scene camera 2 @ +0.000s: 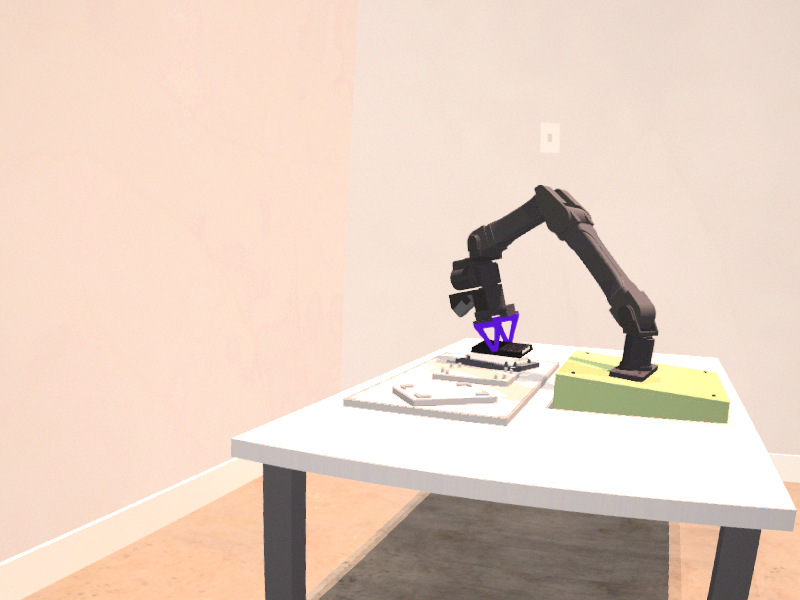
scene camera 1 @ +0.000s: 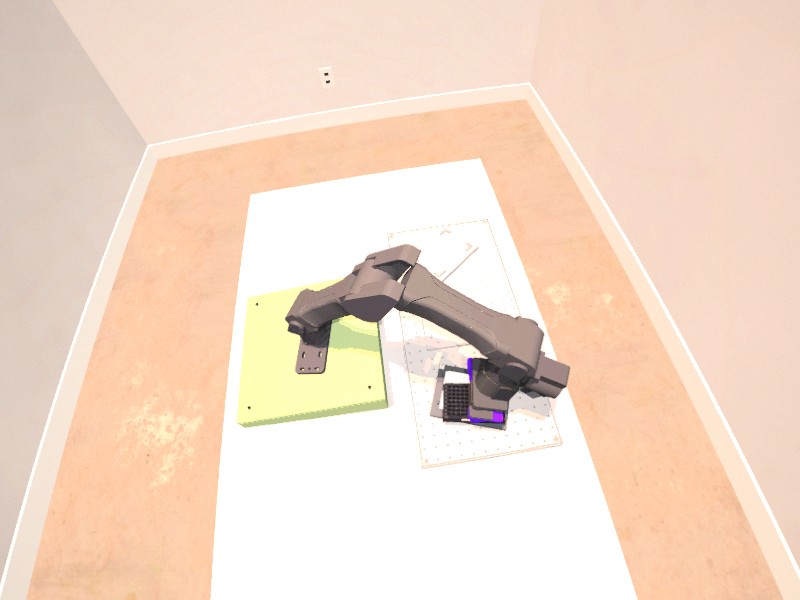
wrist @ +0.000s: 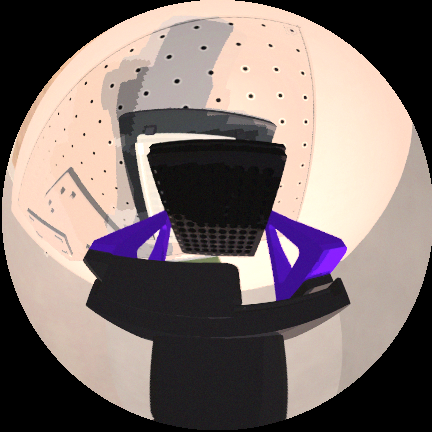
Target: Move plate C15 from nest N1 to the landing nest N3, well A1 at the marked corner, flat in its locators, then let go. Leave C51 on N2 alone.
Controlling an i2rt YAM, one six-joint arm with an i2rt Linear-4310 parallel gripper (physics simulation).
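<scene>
My gripper (scene camera 1: 481, 390) (scene camera 2: 502, 345) (wrist: 217, 214), with purple fingers, is shut on a black well plate (scene camera 1: 456, 401) (scene camera 2: 516, 349) (wrist: 217, 185), gripping its two opposite sides. The plate is about level, close above a white plate (scene camera 1: 456, 376) (scene camera 2: 487, 357) (wrist: 143, 165) in a dark nest (scene camera 1: 436, 403) (scene camera 2: 529, 365) (wrist: 200, 116). The black plate covers much of the white one; any contact between them is unclear. A pale nest with pins (scene camera 2: 474, 377) and a pale nest with raised corner locators (scene camera 2: 445, 395) hold no plates. Labels, well A1 and the marked corner are unreadable.
The nests stand in a row on a perforated board (scene camera 1: 439, 452) (scene camera 2: 361, 399) (wrist: 265, 45) on the white table (scene camera 1: 323, 503) (scene camera 2: 387, 445). The yellow-green base block (scene camera 1: 271, 387) (scene camera 2: 639, 403) carries the arm beside the board. The arm crosses above the board in scene camera 1.
</scene>
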